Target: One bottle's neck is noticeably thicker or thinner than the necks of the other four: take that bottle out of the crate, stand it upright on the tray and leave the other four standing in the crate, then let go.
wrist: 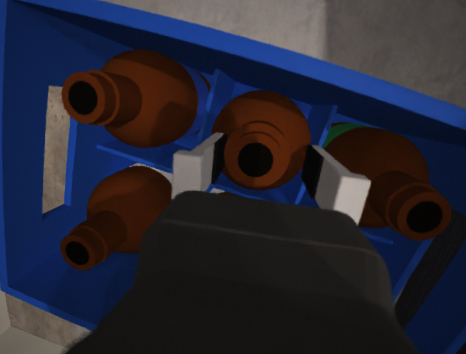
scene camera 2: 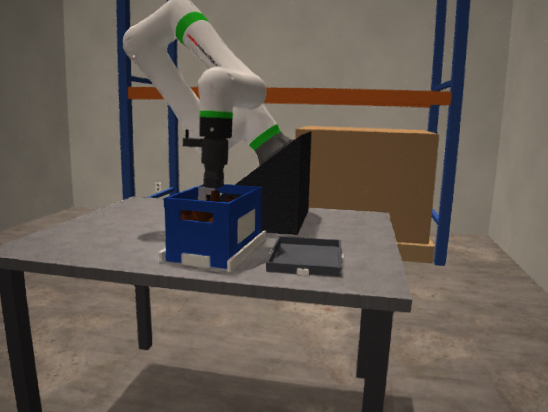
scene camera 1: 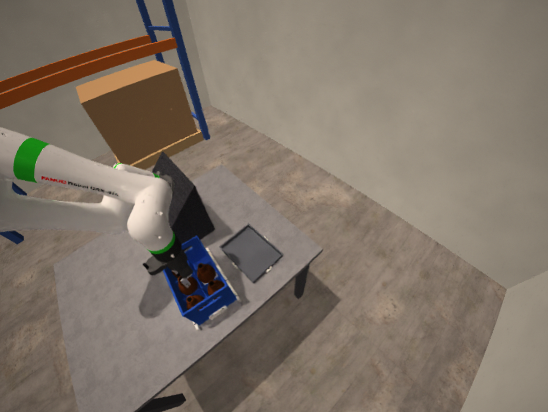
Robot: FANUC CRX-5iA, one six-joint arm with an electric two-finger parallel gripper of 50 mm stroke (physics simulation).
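Seen in the pictures: gripper, fingertip midpoint: (wrist: 264,155) (scene camera 1: 185,280); arm's base, origin of the base link: (scene camera 2: 277,154).
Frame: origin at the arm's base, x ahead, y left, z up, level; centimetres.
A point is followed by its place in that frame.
The blue crate (scene camera 1: 209,256) {z -7.6, x 40.2, y -3.2 cm} (scene camera 2: 197,242) {z -18.8, x 53.5, y -14.2 cm} (wrist: 27,130) {z -9.1, x 52.6, y -16.4 cm} holds five upright brown bottles. My gripper (scene camera 1: 185,281) {z -12.7, x 38.8, y -16.5 cm} (scene camera 2: 208,194) (wrist: 264,155) {z -12.7, x 38.8, y -16.5 cm} is open, its tips low at the crate's top. In the wrist view its fingers stand on either side of the middle bottle (wrist: 267,112) {z -12.8, x 39.1, y -19.1 cm}, with gaps to its neck. The upper-left bottle (wrist: 155,100) {z -12.7, x 46.3, y -18.9 cm}, lower-left bottle (wrist: 132,200) {z -13.2, x 48.0, y -11.4 cm} and right bottle (wrist: 382,155) {z -12.9, x 31.6, y -17.7 cm} show around it; the fifth is mostly hidden under the gripper. The lower-left neck looks smaller, but the odd neck is not certain. The dark tray (scene camera 1: 250,252) {z -24.5, x 42.4, y 13.7 cm} (scene camera 2: 307,255) {z -24.6, x 41.1, y 14.3 cm} is empty.
The crate's walls and thin dividers stand close around the fingers. White guide strips (scene camera 2: 247,251) {z -23.5, x 44.0, y -2.6 cm} edge the crate on the grey table (scene camera 1: 107,325) {z -25.1, x 23.9, y -56.0 cm} (scene camera 2: 120,227) {z -25.1, x 22.0, y -52.0 cm}. The black robot pedestal (scene camera 1: 197,215) {z -8.3, x 17.9, y 4.9 cm} (scene camera 2: 290,195) {z -11.7, x 18.0, y 6.8 cm} stands behind the crate, and the tray lies beside it.
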